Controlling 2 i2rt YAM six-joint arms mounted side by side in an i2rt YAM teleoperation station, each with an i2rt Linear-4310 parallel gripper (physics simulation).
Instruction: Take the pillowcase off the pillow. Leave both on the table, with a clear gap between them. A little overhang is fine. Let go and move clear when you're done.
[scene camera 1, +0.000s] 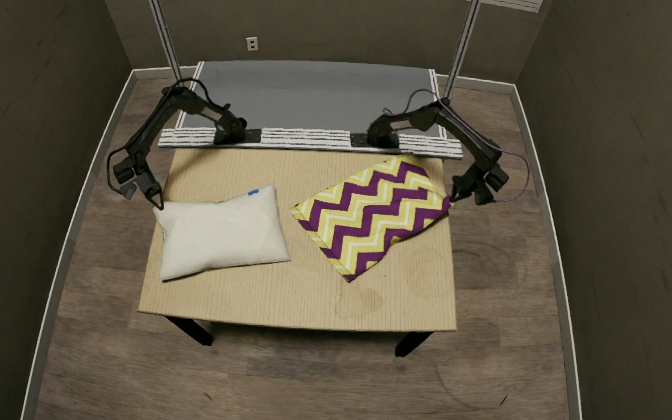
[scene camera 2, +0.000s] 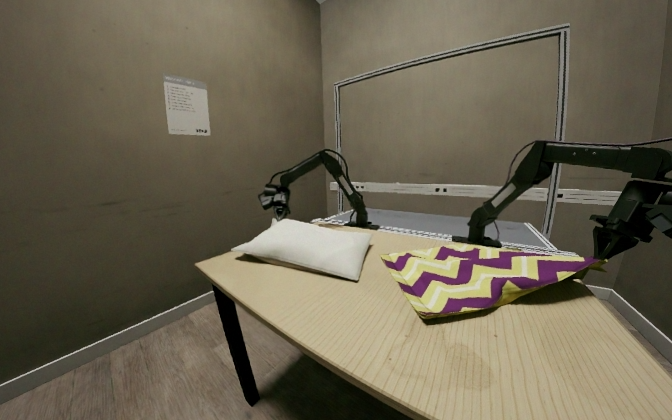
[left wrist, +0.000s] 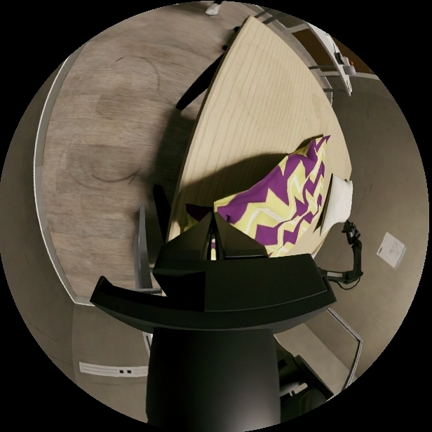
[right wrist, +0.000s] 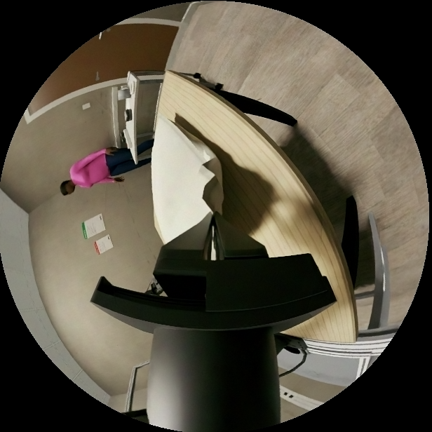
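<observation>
The white pillow (scene camera 1: 222, 235) (scene camera 2: 312, 246) (left wrist: 340, 200) (right wrist: 180, 180) lies bare on the left part of the table in the scene views. The pillowcase (scene camera 1: 372, 215) (scene camera 2: 465, 280) (left wrist: 280, 205), with purple, yellow and white zigzags, lies at the right, apart from the pillow. A strip of table shows between them. My right gripper (scene camera 1: 161, 206) (scene camera 2: 280, 217) (right wrist: 213, 216) is shut on the pillow's upper left corner. My left gripper (scene camera 1: 453, 200) (scene camera 2: 599, 257) (left wrist: 213, 217) is shut on the pillowcase's right corner, slightly raised at the table's right edge.
The wooden table (scene camera 1: 280, 300) (scene camera 2: 350, 320) has its right edge close beside the left gripper and its left edge beside the pillow. The metal rail (scene camera 1: 305, 137) with both arm bases runs along the back. A blue tag (scene camera 1: 253, 192) marks the pillow's upper edge.
</observation>
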